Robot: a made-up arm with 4 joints. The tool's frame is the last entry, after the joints. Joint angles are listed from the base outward. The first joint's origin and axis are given. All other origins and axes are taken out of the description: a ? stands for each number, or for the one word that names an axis. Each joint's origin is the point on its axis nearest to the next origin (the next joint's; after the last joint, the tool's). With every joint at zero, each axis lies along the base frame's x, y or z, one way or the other. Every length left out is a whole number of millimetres.
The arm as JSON. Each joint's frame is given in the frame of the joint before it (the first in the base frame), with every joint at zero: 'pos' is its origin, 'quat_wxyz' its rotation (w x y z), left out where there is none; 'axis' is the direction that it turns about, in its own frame. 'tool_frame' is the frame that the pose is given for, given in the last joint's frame.
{
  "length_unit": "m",
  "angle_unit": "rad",
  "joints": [
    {
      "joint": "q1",
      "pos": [
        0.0,
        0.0,
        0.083
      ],
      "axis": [
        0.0,
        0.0,
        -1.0
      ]
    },
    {
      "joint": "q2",
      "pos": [
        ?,
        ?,
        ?
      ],
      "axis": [
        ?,
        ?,
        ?
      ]
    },
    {
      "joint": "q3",
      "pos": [
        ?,
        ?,
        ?
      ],
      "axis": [
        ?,
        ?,
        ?
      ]
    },
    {
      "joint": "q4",
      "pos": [
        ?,
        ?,
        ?
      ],
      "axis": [
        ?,
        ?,
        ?
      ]
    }
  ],
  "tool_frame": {
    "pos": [
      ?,
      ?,
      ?
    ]
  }
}
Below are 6 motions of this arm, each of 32 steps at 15 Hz.
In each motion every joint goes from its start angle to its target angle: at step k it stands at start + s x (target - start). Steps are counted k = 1, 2, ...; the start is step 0. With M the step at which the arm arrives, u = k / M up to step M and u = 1 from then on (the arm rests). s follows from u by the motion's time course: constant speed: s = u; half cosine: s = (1 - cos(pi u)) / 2; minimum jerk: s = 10 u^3 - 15 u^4 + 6 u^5.
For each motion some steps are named. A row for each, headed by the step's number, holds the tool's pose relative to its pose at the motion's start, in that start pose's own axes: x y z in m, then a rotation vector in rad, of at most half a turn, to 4 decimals.
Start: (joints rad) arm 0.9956 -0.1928 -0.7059 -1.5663
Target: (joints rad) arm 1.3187 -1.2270 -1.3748 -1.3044
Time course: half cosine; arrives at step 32
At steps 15, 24, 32:
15: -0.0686 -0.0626 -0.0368 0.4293 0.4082 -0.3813
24: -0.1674 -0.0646 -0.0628 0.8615 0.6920 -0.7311
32: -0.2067 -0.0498 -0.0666 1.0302 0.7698 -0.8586

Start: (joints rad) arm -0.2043 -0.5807 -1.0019 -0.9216
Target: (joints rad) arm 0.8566 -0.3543 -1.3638 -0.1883
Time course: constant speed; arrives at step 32
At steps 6, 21, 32:
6: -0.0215 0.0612 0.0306 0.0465 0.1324 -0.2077
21: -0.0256 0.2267 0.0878 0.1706 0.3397 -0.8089
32: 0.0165 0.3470 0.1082 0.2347 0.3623 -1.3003

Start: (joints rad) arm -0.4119 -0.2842 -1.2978 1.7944
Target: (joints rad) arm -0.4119 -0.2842 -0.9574 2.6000
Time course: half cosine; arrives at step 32
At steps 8, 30, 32:
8: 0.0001 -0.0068 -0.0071 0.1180 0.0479 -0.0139
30: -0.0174 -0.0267 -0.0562 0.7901 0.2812 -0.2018
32: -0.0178 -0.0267 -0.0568 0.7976 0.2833 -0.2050

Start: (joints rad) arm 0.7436 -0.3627 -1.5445 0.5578
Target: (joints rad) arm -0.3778 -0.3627 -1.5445 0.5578
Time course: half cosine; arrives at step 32
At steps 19, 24, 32:
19: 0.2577 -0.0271 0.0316 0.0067 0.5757 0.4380
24: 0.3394 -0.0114 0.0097 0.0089 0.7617 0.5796
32: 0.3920 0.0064 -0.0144 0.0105 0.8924 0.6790

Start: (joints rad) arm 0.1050 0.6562 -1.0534 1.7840
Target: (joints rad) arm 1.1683 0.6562 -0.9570 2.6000
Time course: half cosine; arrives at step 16
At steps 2, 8, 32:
2: -0.0033 0.0006 -0.0109 0.0433 -0.0325 -0.0144
8: -0.0051 0.0275 -0.1498 0.5674 -0.4596 -0.1037
32: 0.0784 0.0863 -0.2743 1.0990 -0.9741 -0.0066

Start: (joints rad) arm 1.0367 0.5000 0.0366 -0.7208
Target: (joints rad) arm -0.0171 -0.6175 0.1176 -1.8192
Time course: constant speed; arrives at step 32
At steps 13, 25, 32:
13: -0.2002 -0.0316 -0.0594 -0.5714 -0.6298 -0.0953
25: -0.3213 -0.1299 -0.2140 -0.8551 -1.2049 -0.3919
32: -0.3332 -0.2150 -0.3201 -0.8717 -1.4890 -0.6506

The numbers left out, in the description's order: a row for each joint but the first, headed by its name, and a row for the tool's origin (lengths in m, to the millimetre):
q2: xyz -0.325 0.181 0.0, axis 0.0 1.0 0.0
q3: xyz 0.115 0.0 0.168, axis 0.0 0.0 1.0
q4: xyz 0.004 0.037 0.0, axis 1.0 0.0 0.0
tool: xyz 0.0 -0.055 0.061

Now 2 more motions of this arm.
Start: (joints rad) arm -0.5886 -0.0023 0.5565 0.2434
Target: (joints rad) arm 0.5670 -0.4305 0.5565 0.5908
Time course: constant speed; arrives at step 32
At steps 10, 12, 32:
10: 0.0686 0.0326 0.0008 0.0162 -0.2005 -0.3155
12: 0.0843 0.0369 0.0011 0.0142 -0.2410 -0.3767
32: 0.2634 0.0212 0.0101 -0.1040 -0.6293 -0.9548

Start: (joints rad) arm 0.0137 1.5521 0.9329 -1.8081
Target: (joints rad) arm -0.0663 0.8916 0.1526 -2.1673
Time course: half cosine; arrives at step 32
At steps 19, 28, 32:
19: -0.0004 0.0068 0.0581 -0.5360 0.5629 -0.1171
28: -0.0040 0.0094 0.0743 -0.7305 0.8584 -0.1929
32: -0.0049 0.0095 0.0758 -0.7499 0.8947 -0.2026

